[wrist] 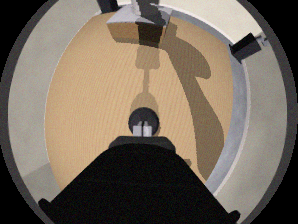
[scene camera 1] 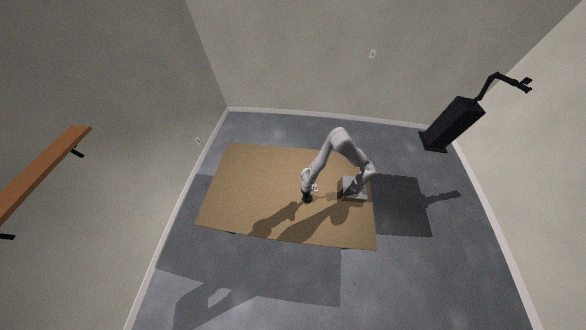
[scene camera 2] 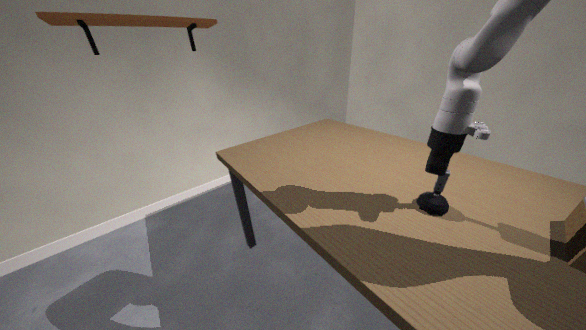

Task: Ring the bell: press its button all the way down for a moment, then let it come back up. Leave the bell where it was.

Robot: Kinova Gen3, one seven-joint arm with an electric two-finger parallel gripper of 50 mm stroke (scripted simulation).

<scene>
In view: the gripper (scene camera 2: 437, 189).
The gripper also shows in the wrist view (wrist: 143, 126).
</scene>
